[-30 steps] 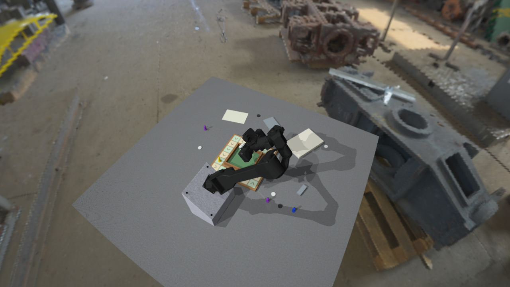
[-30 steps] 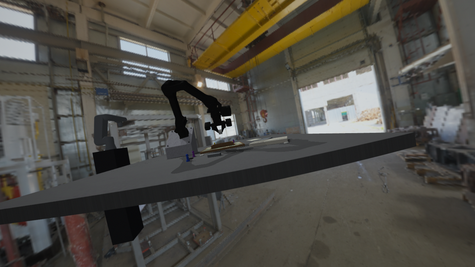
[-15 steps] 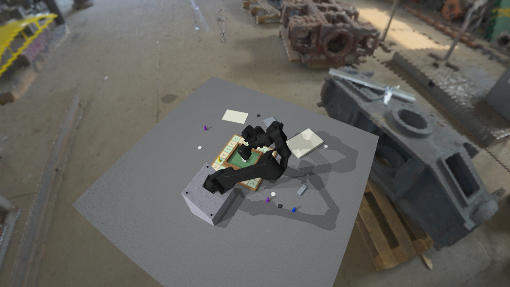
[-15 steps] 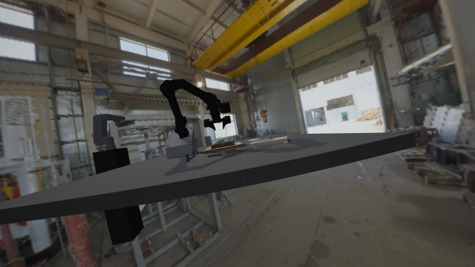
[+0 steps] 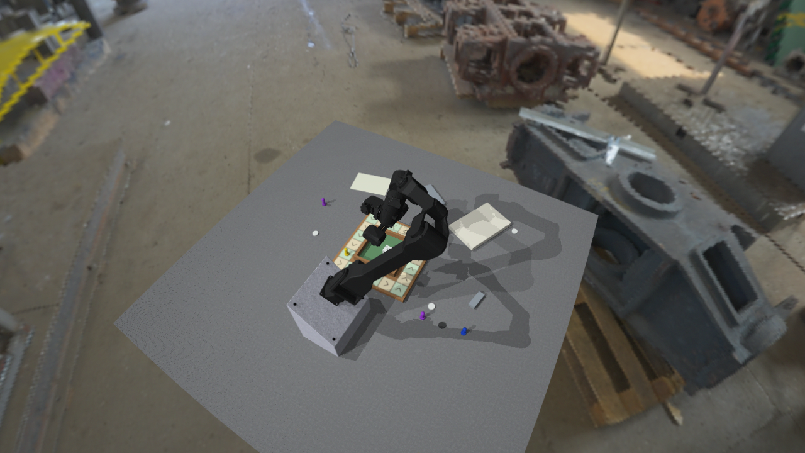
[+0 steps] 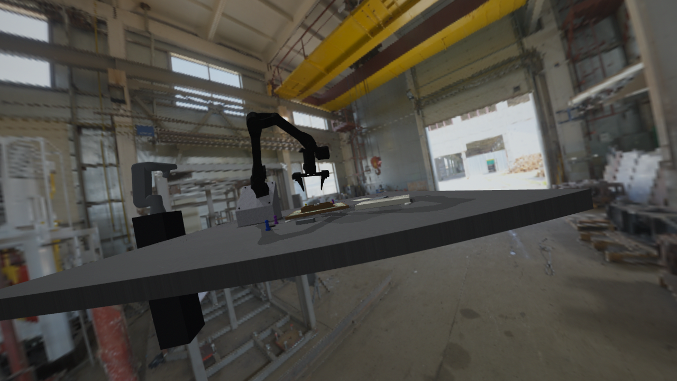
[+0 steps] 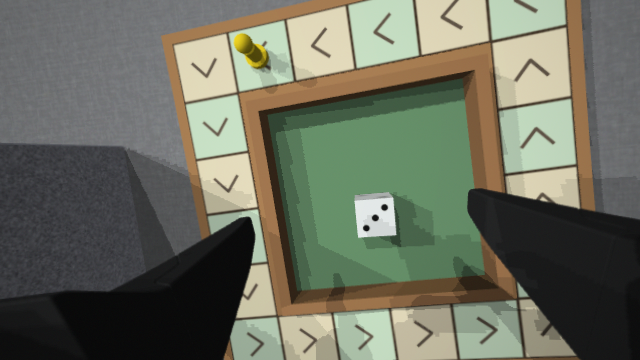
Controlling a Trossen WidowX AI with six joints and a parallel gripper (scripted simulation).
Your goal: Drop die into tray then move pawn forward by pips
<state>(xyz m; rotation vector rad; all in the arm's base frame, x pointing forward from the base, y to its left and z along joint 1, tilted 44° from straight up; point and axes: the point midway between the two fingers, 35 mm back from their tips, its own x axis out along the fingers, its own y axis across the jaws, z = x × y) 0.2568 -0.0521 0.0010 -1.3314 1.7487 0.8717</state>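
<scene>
My gripper tip is 11 cm to the right of the yellow pawn, 8 cm above it and 5 cm past it. Also, from my gripper tip: small grey block (36 cm to the right, 10 cm below, 5 cm behind); green dice tray (10 cm below, 1 cm to the right, 1 cm ahead); white die (8 cm below, 2 cm to the right, 1 cm ahead).
</scene>
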